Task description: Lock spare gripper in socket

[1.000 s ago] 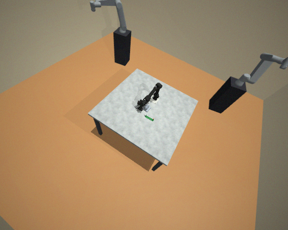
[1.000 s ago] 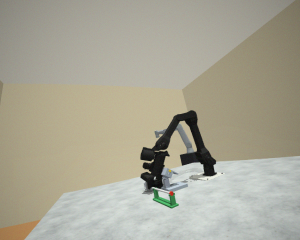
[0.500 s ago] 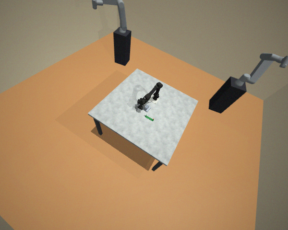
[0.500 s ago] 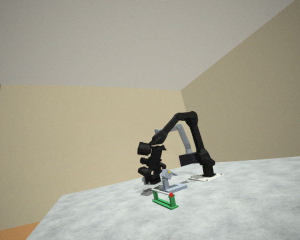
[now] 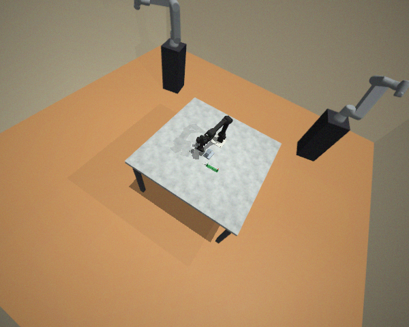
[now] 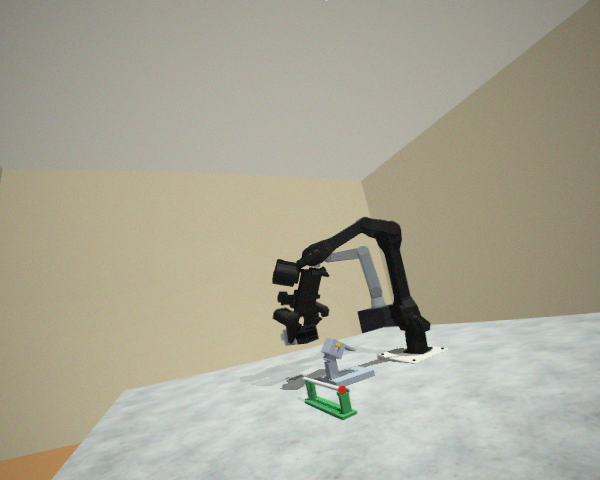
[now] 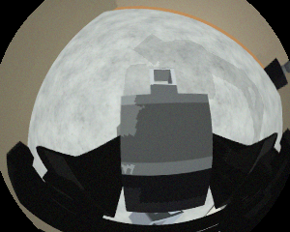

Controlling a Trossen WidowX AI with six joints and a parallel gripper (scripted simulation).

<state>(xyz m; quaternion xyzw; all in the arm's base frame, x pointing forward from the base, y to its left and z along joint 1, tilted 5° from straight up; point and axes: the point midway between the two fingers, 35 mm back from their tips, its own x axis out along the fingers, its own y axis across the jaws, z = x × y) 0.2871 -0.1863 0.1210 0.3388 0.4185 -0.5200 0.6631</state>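
My gripper tip is 3 cm past the mount socket, 14 cm to the right of it and 6 cm above it. Also, from my gripper tip: spare gripper: 2 cm above; green cradle: 11 cm ahead, 23 cm to the left, 9 cm below.
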